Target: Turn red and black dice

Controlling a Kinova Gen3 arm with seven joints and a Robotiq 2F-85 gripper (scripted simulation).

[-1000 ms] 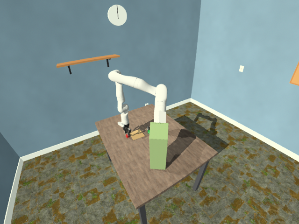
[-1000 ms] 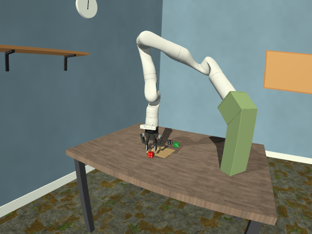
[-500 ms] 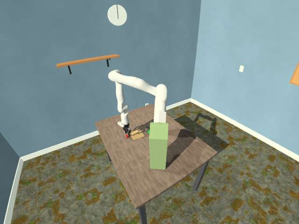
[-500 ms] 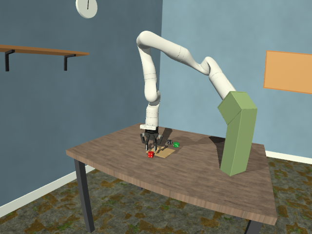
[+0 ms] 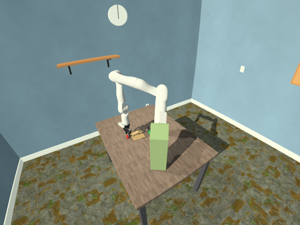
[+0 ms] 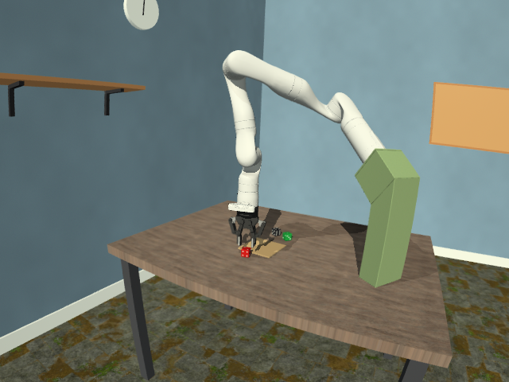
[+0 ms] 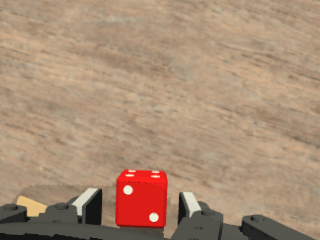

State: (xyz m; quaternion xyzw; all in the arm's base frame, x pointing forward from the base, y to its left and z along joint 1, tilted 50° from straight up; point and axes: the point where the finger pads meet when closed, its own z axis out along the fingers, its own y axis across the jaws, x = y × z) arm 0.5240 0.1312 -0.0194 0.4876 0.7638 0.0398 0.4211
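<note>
My hand is 40 mm above the red die. Also, from my hand: black die 260 mm to the right, 40 mm below; then tan mat 20 mm behind, 100 mm to the right, 50 mm below; then green die 70 mm behind, 240 mm to the right, 40 mm below.
</note>
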